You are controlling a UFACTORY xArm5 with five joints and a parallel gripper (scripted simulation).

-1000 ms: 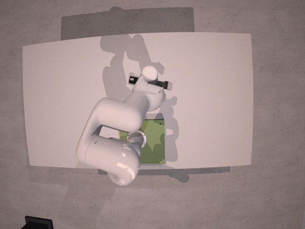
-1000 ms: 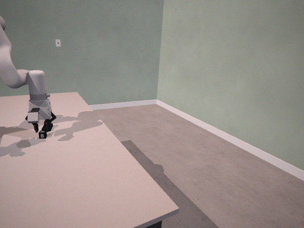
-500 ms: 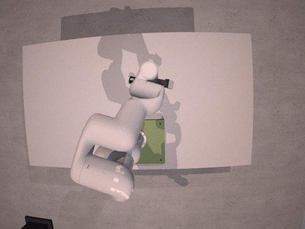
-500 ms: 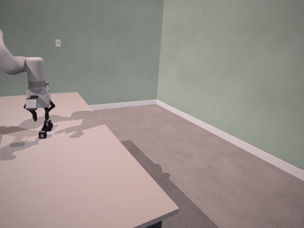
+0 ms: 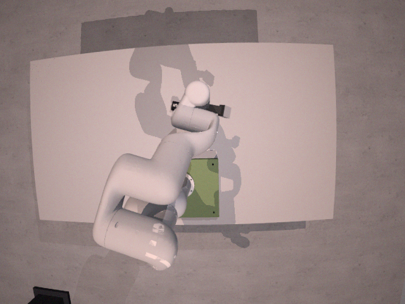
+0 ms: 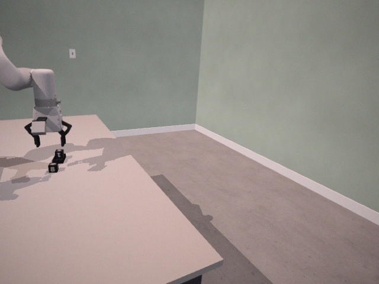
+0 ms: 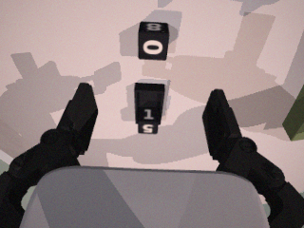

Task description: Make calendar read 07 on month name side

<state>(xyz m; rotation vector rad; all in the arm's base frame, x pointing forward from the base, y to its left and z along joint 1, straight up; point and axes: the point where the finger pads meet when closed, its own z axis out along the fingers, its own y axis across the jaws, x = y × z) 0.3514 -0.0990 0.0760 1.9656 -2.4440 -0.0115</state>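
My hand is 10 cm above the black cube. The rest, counted from my hand: black calendar tray 2 cm ahead, 11 cm to the left, 11 cm below.
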